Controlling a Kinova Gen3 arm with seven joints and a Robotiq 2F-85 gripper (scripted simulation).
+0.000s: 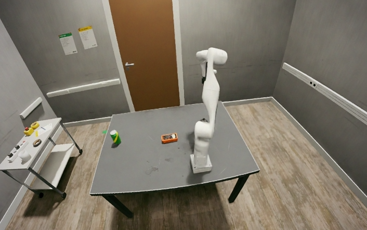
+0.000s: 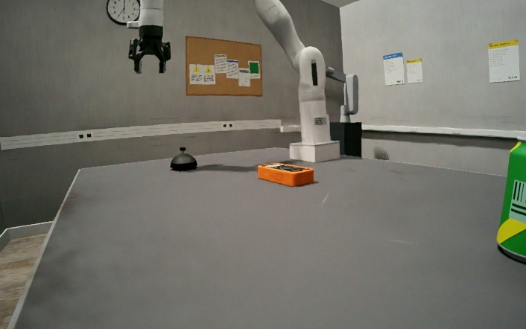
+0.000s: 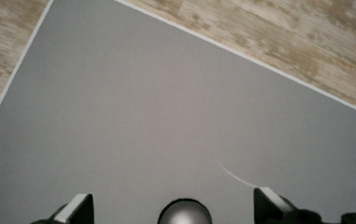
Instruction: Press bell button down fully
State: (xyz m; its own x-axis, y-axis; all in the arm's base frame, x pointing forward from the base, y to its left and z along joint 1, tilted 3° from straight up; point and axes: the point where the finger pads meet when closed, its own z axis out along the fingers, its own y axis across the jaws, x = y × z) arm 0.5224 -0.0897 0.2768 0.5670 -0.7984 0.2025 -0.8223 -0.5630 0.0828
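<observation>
The round button lies 90 mm behind my hand, 50 mm to the left of it and 250 mm below it. Also, from my hand: bell (90 mm behind, 50 mm to the left, 270 mm below).
</observation>
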